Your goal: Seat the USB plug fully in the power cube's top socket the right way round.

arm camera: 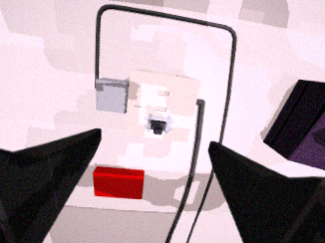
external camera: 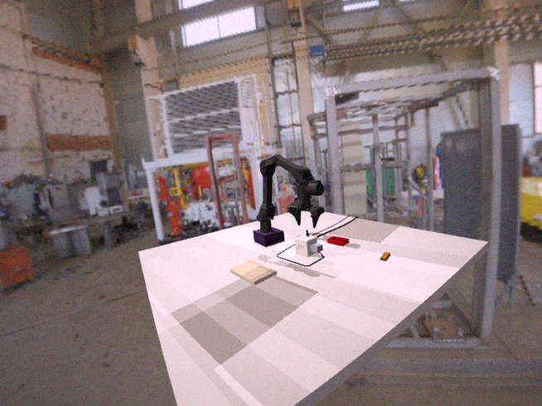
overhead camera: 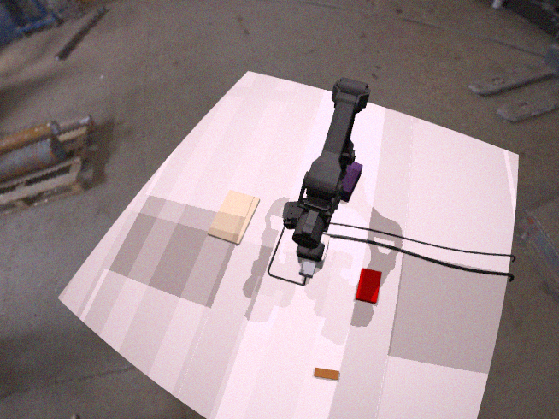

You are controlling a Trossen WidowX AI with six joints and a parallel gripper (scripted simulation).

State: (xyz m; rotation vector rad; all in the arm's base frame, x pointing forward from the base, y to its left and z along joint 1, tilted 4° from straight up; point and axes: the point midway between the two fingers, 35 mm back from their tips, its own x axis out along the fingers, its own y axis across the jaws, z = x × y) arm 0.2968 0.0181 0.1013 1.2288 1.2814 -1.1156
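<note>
Right now the USB plug is 3 cm below my gripper tip. The rest, counted from my gripper tip: beige plate (30 cm to the right, 12 cm below, 4 cm behind); then small brown block (32 cm ahead, 14 cm to the left, 12 cm below); then red block (18 cm to the left, 12 cm below, 4 cm ahead).
</note>
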